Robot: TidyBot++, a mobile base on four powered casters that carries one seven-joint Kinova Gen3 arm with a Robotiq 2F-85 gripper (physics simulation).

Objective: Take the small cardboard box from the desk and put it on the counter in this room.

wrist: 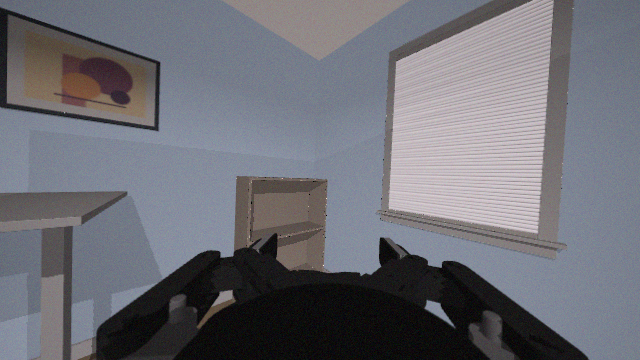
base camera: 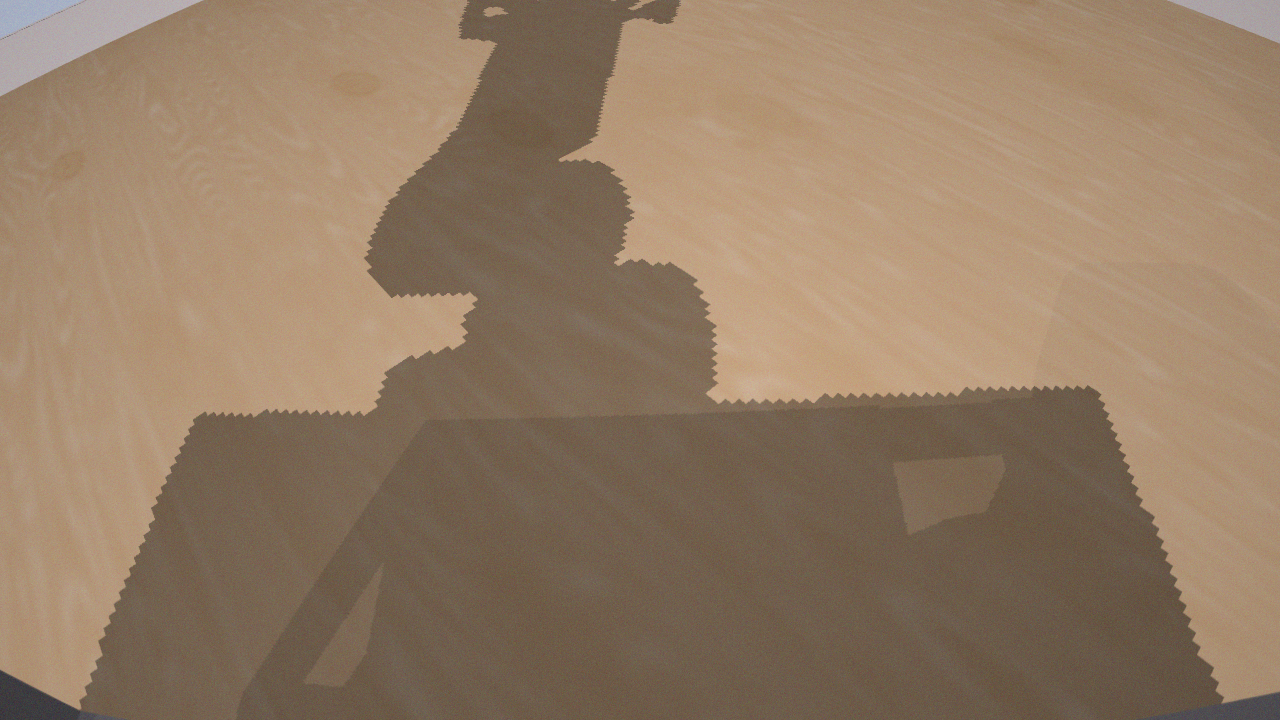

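My gripper (wrist: 327, 246) is open in the wrist view, with its two dark fingertips wide apart and no object between them. It faces a room corner. A raised flat top (wrist: 60, 206) on a thick leg stands at the left of the wrist view; I cannot tell whether it is the desk or the counter. The small cardboard box does not show in either view.
A low open bookshelf (wrist: 243, 215) stands near the corner, partly behind the fingers. A window with blinds (wrist: 470, 135) is on the right wall, and a framed picture (wrist: 85, 82) hangs at the left. The base camera shows wood floor (base camera: 895, 223) with the robot's shadow (base camera: 554, 340).
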